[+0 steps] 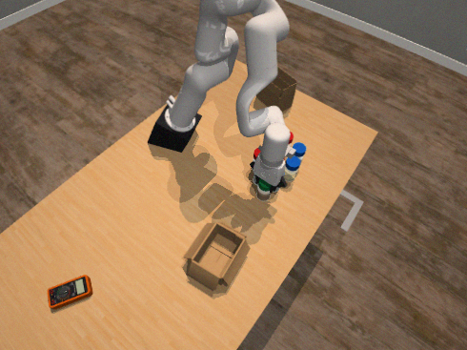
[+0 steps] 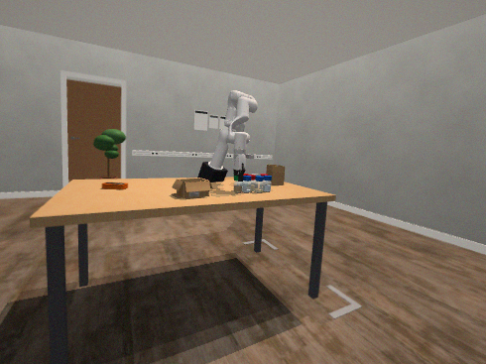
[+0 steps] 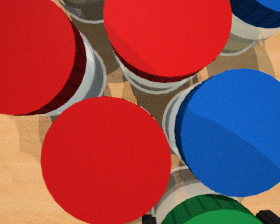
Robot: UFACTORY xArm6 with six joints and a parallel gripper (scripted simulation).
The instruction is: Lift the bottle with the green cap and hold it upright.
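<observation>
My hand is 60 mm to the right of the blue-capped bottle and 40 mm above it. Also, from my hand: orange multimeter: 170 mm behind, 720 mm to the right, 80 mm below; brown box: 320 mm behind, 430 mm to the left, 30 mm below; red-capped bottle: 60 mm behind, 40 mm to the left, 40 mm below.
</observation>
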